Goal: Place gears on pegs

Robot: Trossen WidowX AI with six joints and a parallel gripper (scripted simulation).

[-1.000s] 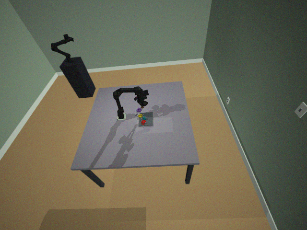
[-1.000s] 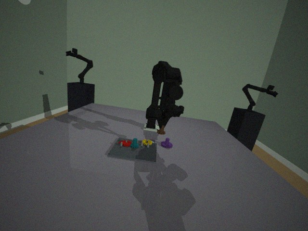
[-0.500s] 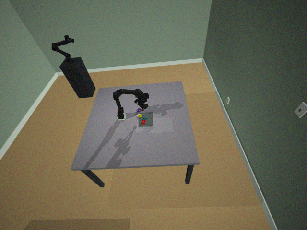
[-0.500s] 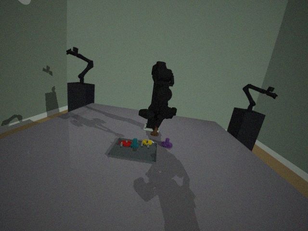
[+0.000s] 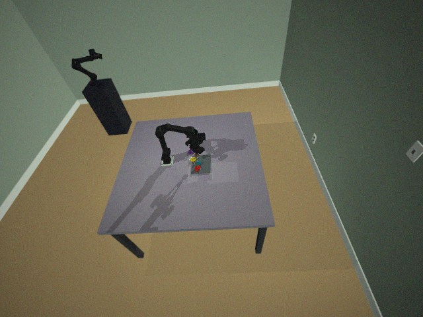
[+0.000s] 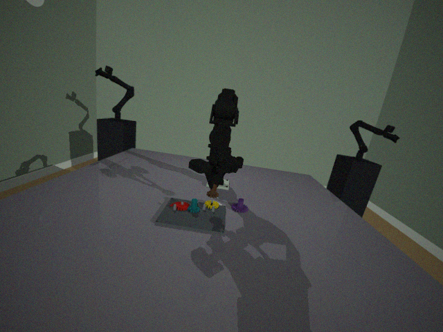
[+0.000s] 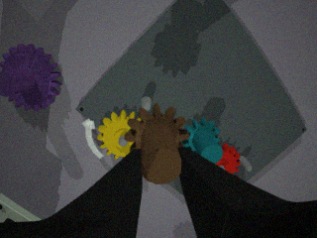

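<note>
The teal gear lies 7 cm below my gripper tip, 6 cm to the right of it and 1 cm ahead of it. The rest, counted from my gripper tip: yellow gear 8 cm below, 4 cm behind; white arrow 9 cm below, 7 cm behind, 2 cm to the left; brown gear 1 cm below.
</note>
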